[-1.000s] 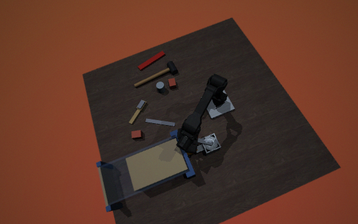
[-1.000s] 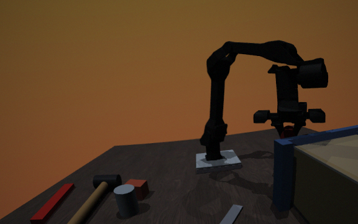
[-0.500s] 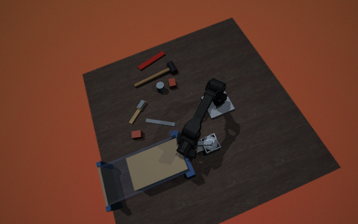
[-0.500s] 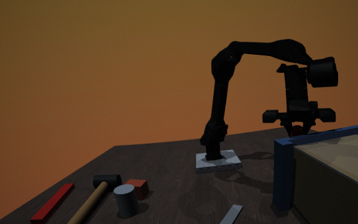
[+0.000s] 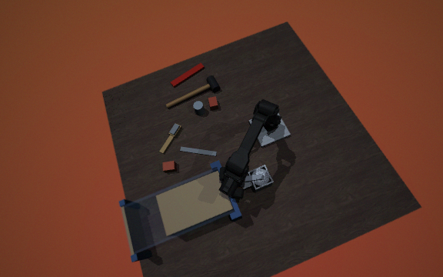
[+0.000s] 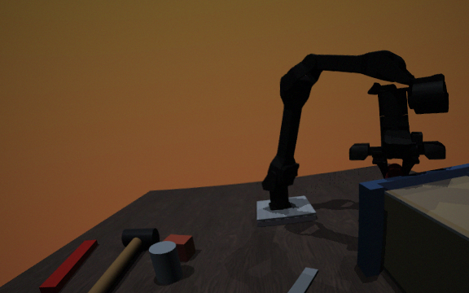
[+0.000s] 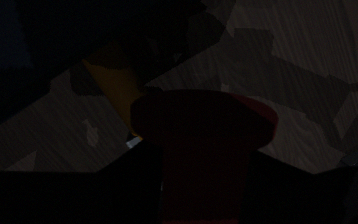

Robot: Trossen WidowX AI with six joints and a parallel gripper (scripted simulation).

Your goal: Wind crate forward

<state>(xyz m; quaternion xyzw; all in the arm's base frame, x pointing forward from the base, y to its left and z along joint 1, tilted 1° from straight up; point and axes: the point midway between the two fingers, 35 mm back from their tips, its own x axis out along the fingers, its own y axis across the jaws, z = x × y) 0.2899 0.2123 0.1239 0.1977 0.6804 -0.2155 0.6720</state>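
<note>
The red knob lies 2 cm above my gripper tip. The rest, counted from my gripper tip: blue steel frame (6 cm ahead, 2 cm to the left, 1 cm below); then winch (11 cm behind, 2 cm to the left, 8 cm below); then winch handle (4 cm behind, 1 cm to the left, 1 cm below).
</note>
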